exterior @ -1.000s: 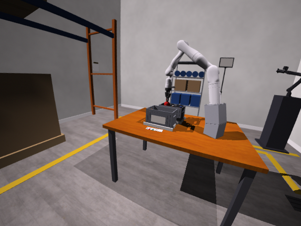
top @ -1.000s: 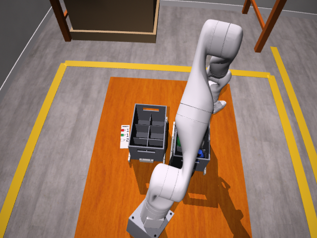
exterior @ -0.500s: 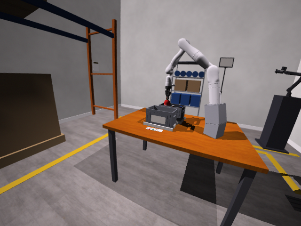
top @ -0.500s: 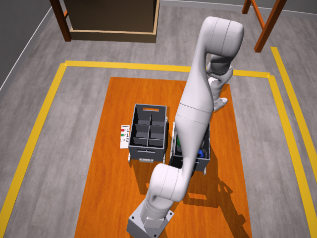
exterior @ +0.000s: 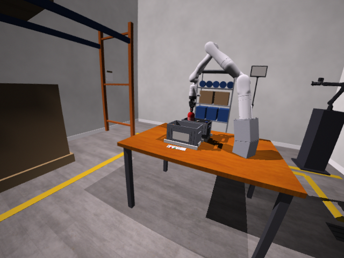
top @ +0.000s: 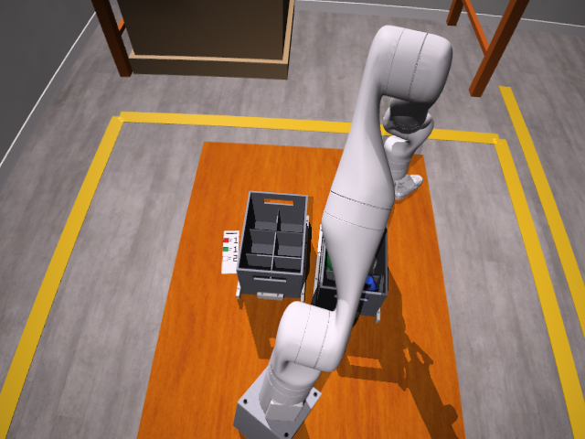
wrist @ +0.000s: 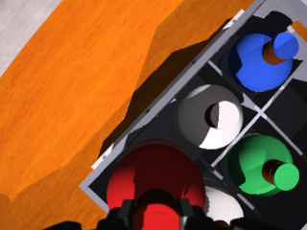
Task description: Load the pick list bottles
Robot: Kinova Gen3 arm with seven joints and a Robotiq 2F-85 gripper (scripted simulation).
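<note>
Now: hand 70 mm above the red bottle. Also, from my hand: pick list (440 mm to the left, 270 mm below, 20 mm behind); then blue bottle (180 mm below, 180 mm behind, 20 mm to the left); then green bottle (180 mm below, 100 mm to the left, 80 mm behind).
</note>
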